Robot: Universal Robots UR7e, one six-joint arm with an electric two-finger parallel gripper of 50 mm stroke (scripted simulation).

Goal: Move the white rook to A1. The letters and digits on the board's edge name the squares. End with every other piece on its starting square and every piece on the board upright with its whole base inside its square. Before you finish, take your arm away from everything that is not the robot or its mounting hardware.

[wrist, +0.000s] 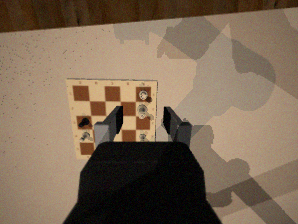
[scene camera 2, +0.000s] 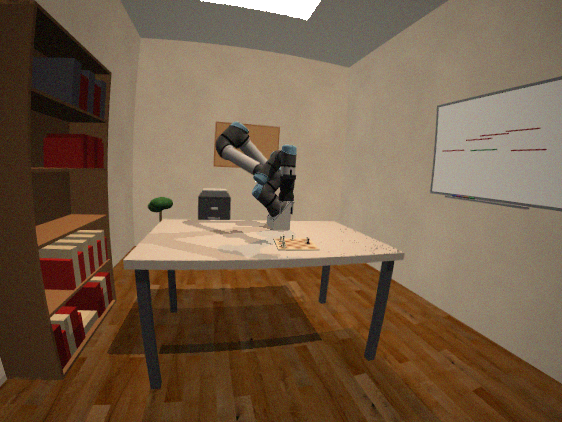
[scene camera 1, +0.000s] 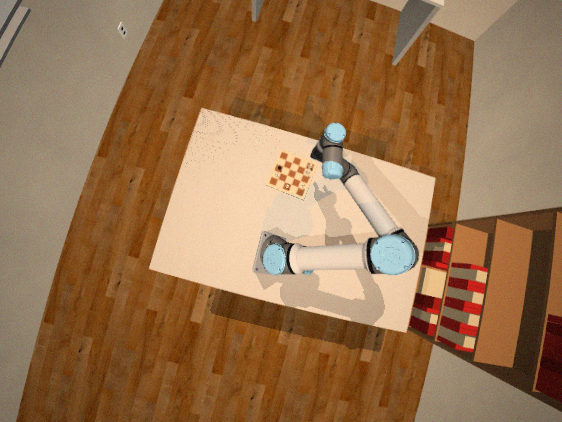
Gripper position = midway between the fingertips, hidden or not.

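A board (scene camera 1: 293, 167) is visible; the wrist view shows the board (wrist: 93, 99) as well. My gripper (wrist: 143, 114) is visible too.
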